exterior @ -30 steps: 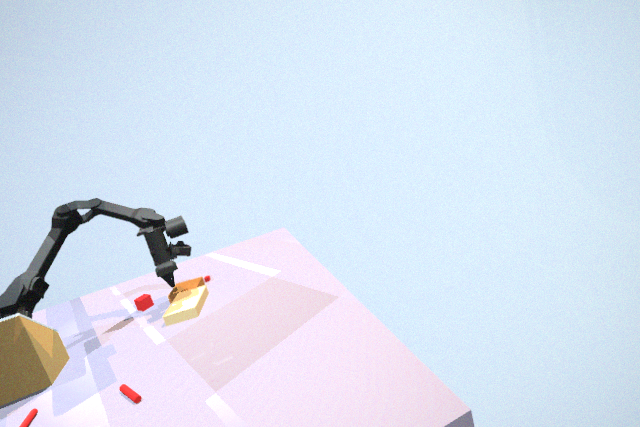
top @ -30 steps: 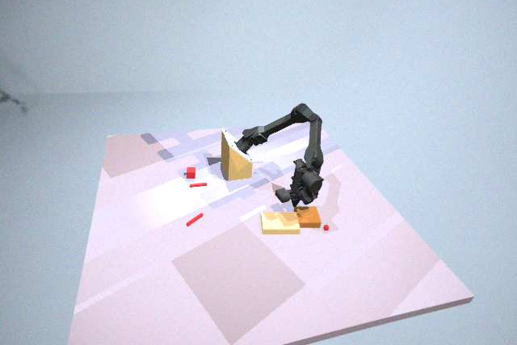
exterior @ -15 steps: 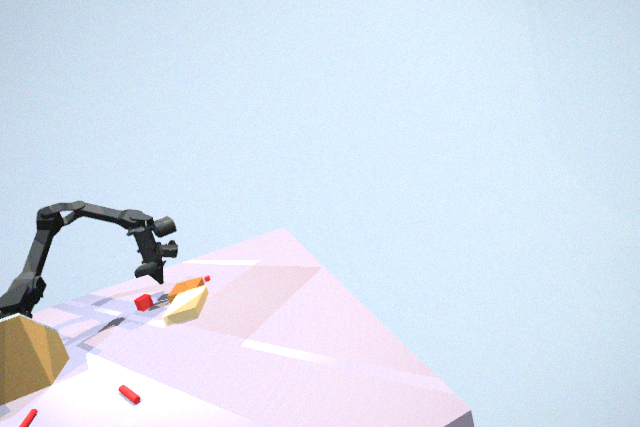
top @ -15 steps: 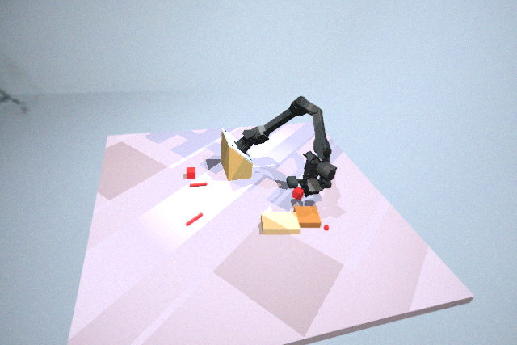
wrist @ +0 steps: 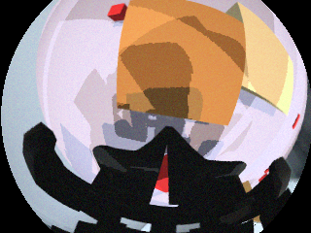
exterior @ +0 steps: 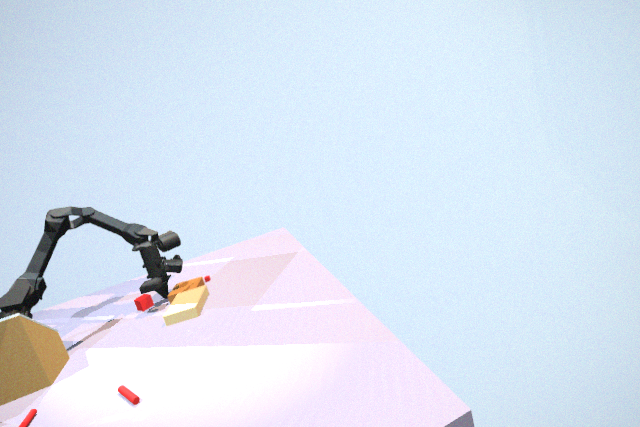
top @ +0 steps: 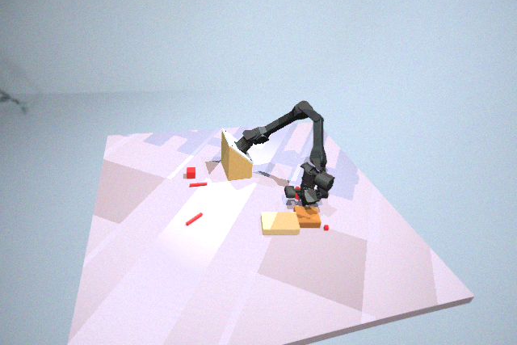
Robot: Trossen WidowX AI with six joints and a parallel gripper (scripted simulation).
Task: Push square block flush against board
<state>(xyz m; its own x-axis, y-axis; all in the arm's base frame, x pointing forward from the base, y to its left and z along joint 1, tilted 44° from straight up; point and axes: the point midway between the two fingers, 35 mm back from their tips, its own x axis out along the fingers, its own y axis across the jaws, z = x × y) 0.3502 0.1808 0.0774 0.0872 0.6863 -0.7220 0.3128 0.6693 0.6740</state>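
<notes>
Right now the orange square block is 7 cm ahead of my gripper tip, 3 cm to the right of it and 1 cm above it. Round my gripper tip: tiny red cube 15 cm ahead, 3 cm to the left; then pale yellow board 15 cm to the right, 7 cm ahead, 1 cm above.
</notes>
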